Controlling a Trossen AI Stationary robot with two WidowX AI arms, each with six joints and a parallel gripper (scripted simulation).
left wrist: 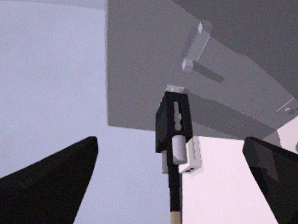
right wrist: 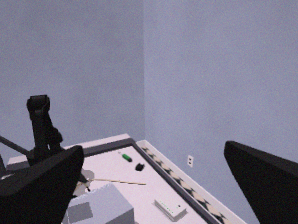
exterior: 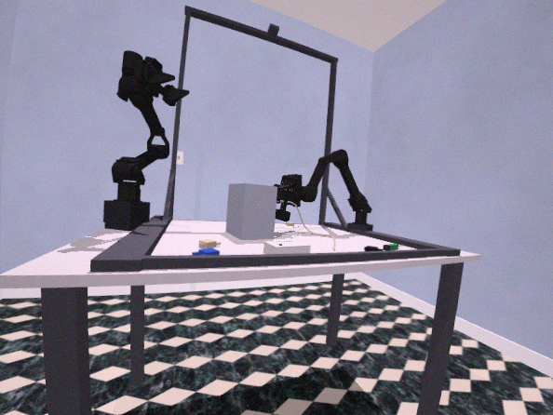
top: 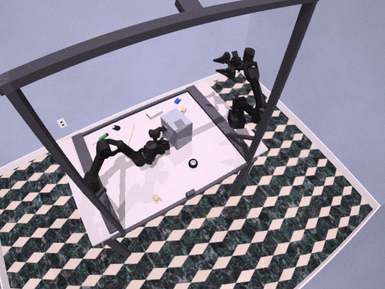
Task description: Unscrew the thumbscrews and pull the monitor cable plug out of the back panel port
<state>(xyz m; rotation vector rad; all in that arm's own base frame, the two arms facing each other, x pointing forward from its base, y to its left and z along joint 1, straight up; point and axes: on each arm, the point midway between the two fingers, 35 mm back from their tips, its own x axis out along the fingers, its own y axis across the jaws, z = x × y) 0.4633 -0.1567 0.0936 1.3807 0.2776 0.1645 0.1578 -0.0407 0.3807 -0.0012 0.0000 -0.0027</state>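
Now: left hand 30 mm short of the grey box, 130 mm to the left of it and 50 mm above it.
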